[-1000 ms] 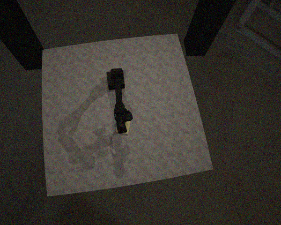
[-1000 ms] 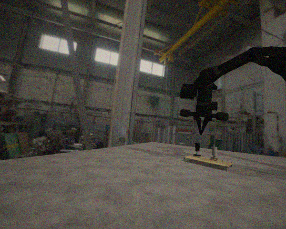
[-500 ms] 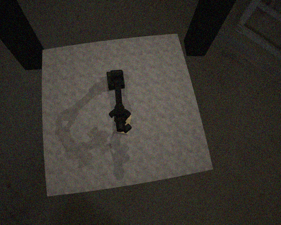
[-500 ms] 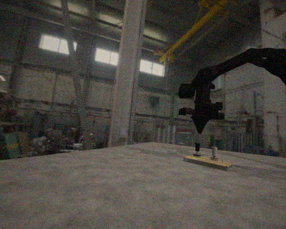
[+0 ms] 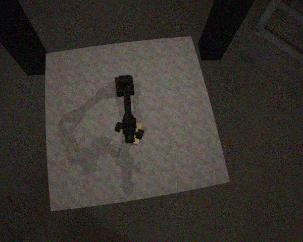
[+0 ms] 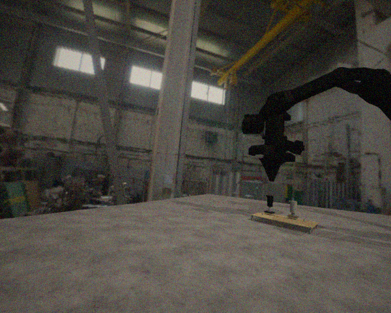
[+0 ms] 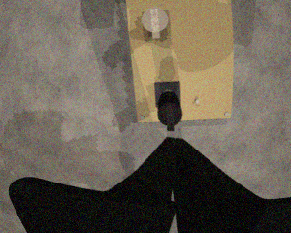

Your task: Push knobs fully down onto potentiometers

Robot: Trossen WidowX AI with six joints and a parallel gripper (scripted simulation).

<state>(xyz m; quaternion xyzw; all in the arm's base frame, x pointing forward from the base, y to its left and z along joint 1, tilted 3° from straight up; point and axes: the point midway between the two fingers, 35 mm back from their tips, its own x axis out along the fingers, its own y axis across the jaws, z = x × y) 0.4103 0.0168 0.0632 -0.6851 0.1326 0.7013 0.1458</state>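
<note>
Right now the dark knob is 6 cm below my gripper tip. The rest, counted from my gripper tip: white knob (7 cm below, 6 cm behind, 1 cm to the left).
</note>
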